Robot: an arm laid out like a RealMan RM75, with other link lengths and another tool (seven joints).
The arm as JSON. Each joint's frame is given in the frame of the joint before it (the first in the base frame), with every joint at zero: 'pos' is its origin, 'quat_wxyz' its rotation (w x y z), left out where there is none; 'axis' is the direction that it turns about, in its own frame. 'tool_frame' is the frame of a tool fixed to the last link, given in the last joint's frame.
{
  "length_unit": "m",
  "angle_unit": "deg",
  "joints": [
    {
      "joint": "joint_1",
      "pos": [
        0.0,
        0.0,
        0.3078
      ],
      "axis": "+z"
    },
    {
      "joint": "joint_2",
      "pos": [
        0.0,
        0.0,
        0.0
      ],
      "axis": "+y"
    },
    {
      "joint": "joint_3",
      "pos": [
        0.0,
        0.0,
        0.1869
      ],
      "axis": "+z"
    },
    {
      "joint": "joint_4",
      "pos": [
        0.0,
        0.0,
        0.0
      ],
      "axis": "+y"
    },
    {
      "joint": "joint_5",
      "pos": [
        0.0,
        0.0,
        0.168
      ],
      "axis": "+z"
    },
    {
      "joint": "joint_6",
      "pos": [
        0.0,
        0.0,
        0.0
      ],
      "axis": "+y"
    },
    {
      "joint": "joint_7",
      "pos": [
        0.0,
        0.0,
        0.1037
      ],
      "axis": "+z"
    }
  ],
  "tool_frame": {
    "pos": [
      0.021,
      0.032,
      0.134
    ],
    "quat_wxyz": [
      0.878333,
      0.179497,
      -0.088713,
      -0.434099
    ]
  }
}
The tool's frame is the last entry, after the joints.
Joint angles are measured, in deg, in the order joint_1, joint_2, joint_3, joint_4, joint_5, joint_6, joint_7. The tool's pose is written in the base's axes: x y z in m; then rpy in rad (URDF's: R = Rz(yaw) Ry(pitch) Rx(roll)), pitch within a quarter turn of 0, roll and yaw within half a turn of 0. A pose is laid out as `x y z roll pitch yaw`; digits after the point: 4 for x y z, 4 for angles.
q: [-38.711, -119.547, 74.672, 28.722, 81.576, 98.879, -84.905]
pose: -0.0017 0.1915 0.0183 2.7605 -0.0545 1.2931
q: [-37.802, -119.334, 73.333, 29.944, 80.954, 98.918, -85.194]
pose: -0.0006 0.1978 0.0249 2.7486 -0.0886 1.3099
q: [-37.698, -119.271, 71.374, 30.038, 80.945, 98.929, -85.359]
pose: 0.0008 0.2047 0.0299 2.7374 -0.1152 1.3302
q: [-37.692, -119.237, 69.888, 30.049, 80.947, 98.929, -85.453]
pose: 0.0019 0.2098 0.0338 2.7285 -0.1350 1.3450
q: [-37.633, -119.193, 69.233, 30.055, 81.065, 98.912, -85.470]
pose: 0.0017 0.2120 0.0352 2.7267 -0.1432 1.3516
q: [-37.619, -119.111, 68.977, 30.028, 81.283, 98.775, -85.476]
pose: 0.0009 0.2132 0.0351 2.7307 -0.1461 1.3544
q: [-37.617, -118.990, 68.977, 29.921, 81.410, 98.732, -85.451]
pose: -0.0001 0.2134 0.0349 2.7346 -0.1454 1.3550
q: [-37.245, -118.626, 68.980, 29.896, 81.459, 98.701, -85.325]
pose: -0.0030 0.2144 0.0354 2.7416 -0.1492 1.3594
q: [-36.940, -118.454, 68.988, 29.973, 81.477, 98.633, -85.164]
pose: -0.0049 0.2150 0.0357 2.7458 -0.1535 1.3617
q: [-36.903, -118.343, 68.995, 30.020, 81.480, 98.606, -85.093]
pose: -0.0054 0.2153 0.0359 2.7482 -0.1558 1.3606
